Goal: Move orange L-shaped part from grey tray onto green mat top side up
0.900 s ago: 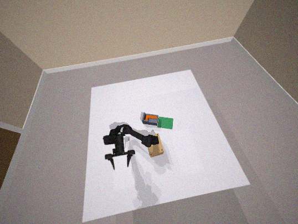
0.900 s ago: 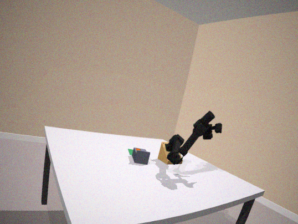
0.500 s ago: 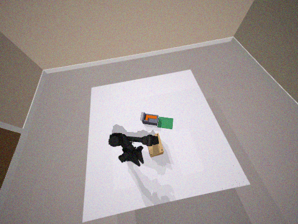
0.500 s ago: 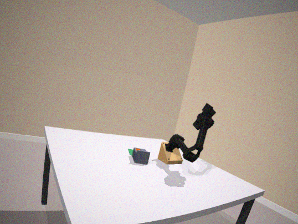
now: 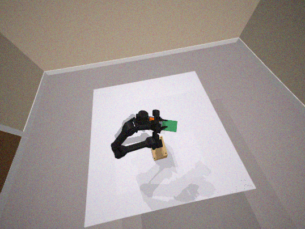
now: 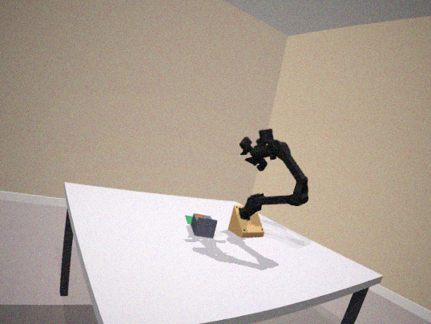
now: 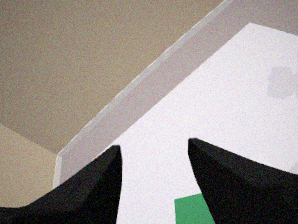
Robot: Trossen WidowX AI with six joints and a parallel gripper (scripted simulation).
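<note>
My gripper tip is now 200 mm short of the orange L-shaped part, 90 mm to the right of it and 340 mm above it. From my gripper tip the other things lie so: green mat: 140 mm ahead, 70 mm to the right, 410 mm below.
</note>
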